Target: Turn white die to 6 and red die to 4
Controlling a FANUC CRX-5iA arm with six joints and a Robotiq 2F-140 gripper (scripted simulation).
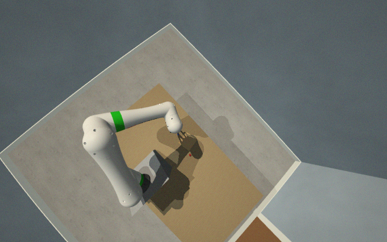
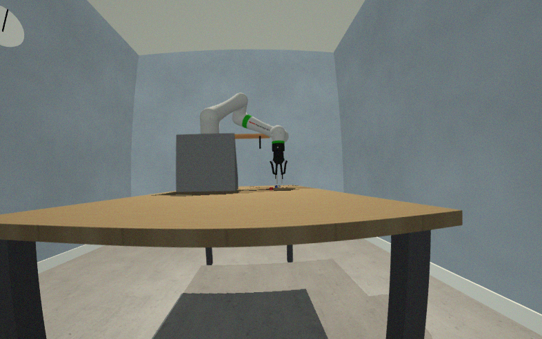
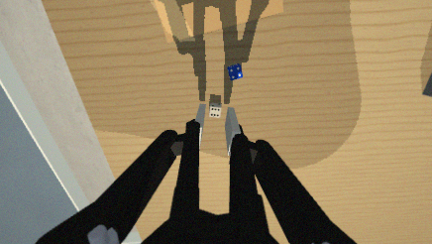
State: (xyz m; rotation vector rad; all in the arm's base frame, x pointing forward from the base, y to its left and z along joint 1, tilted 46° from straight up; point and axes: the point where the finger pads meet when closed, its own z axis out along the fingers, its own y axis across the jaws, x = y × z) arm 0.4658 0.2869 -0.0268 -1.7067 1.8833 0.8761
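Right now my hand is 50 mm above the white die. Also, from my hand: blue die (30 mm behind, 50 mm to the right, 50 mm below); red die (60 mm behind, 290 mm to the right, 50 mm below); tan mat (10 mm ahead, 170 mm to the right, 60 mm below).
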